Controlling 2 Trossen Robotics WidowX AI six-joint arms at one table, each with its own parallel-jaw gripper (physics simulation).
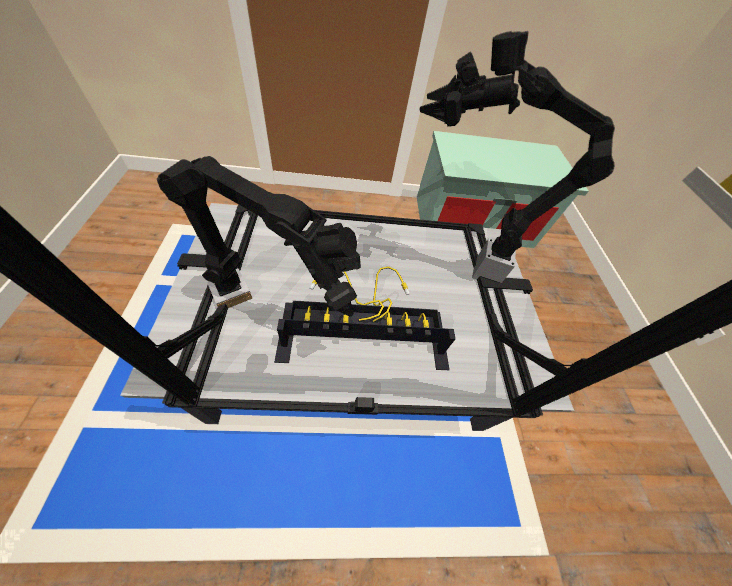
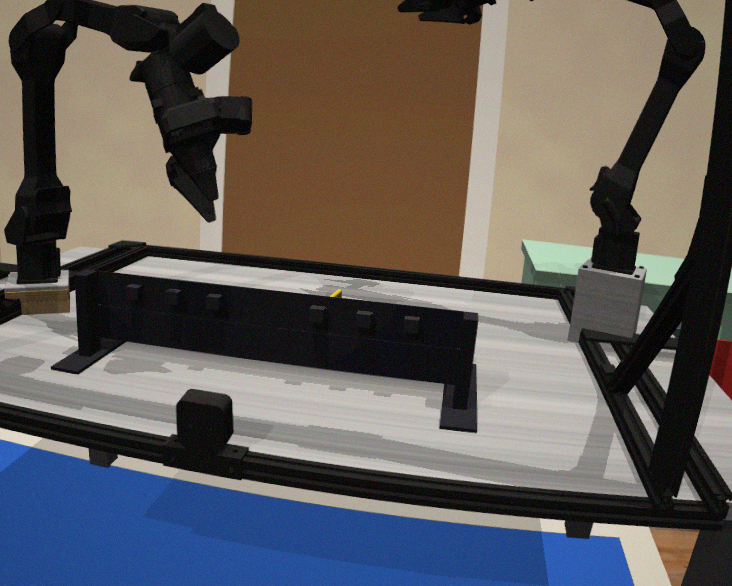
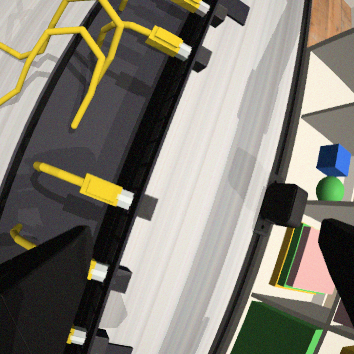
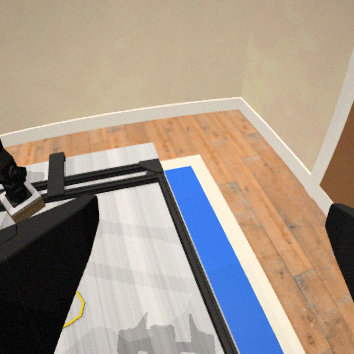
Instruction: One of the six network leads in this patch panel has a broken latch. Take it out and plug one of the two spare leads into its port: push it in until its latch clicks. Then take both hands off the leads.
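Places are measured from the left arm's base along level axes (x ahead, y right, z down), in centimetres.
Pixels of known places: left gripper, fingertip midpoint: (image 1: 345, 306) (image 2: 213, 211) (image 3: 209, 236); right gripper, fingertip midpoint: (image 1: 423, 102) (image 2: 409, 14) (image 4: 219, 212); left arm's base, origin of the base link: (image 1: 227, 284) (image 2: 37, 278) (image 4: 17, 195); right arm's base, origin of the base link: (image 1: 501, 251) (image 2: 614, 267).
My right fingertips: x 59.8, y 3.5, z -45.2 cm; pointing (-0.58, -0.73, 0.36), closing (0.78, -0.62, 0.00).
Observation:
Ahead of a thing's pixels: the offset from my right fingertips to its middle. "spot": to the spot under its first point.
The black patch panel @(dx -30.5, dy +30.0, dz +44.1 cm) (image 1: 366, 331) (image 2: 274, 342) (image 3: 160, 100) stands mid-table. Yellow leads sit in its row, three left of a central gap, including the third lead @(dx -36.2, dy +27.4, dz +40.3 cm) (image 1: 345, 318) (image 3: 102, 190), and three right of it, including the fourth @(dx -25.7, dy +34.1, dz +40.3 cm) (image 1: 389, 318) (image 3: 167, 41). I cannot tell which latch is broken. Spare leads trail behind the panel from the gap: one spare plug @(spot: dx -8.6, dy +21.3, dz +48.4 cm) (image 1: 404, 286) lies right, another @(spot: dx -35.7, dy +6.1, dz +48.5 cm) (image 1: 313, 284) lies left, partly hidden by the arm. My left gripper (image 2: 212, 208) (image 3: 209, 236) is open above the panel's left half. My right gripper (image 1: 425, 102) (image 4: 219, 212) is open, high and far behind the panel.
A black frame (image 1: 366, 407) edges the table, with a small black box @(spot: dx -42.3, dy +48.1, dz +44.2 cm) (image 1: 365, 403) (image 2: 204, 418) (image 3: 285, 204) at the front middle. Black posts rise at both front corners. A green cabinet (image 1: 497, 160) stands behind at the right. The panel's feet @(spot: dx -14.7, dy +48.3, dz +49.2 cm) (image 2: 457, 415) stick out forward.

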